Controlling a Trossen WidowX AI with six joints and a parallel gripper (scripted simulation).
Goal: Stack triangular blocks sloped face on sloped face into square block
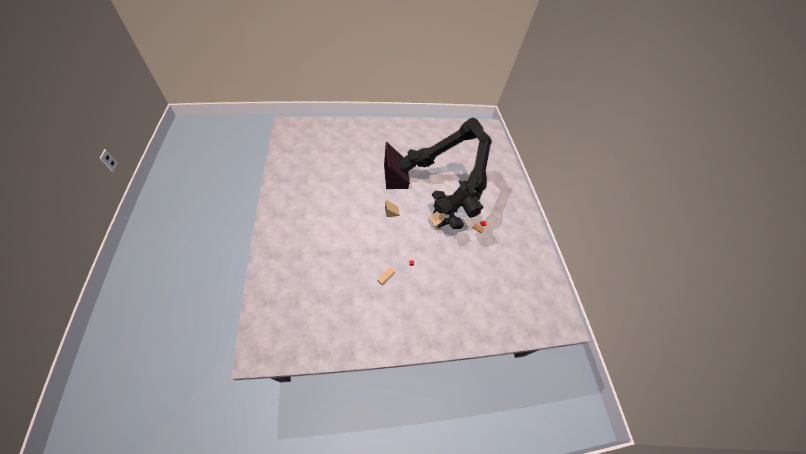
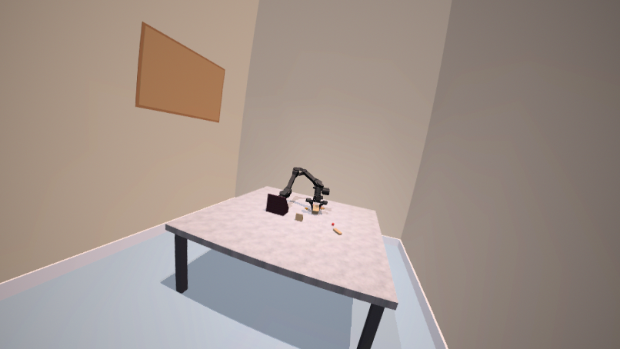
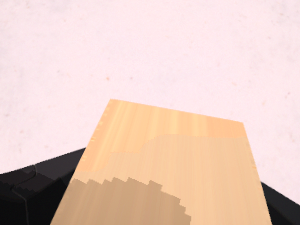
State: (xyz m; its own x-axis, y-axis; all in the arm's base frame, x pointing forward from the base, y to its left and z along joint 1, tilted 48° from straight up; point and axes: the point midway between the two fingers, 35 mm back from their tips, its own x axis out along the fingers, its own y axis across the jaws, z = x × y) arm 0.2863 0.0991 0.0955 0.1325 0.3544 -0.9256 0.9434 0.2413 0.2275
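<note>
Right now the tan triangular block is 10 mm above my gripper tip.
</note>
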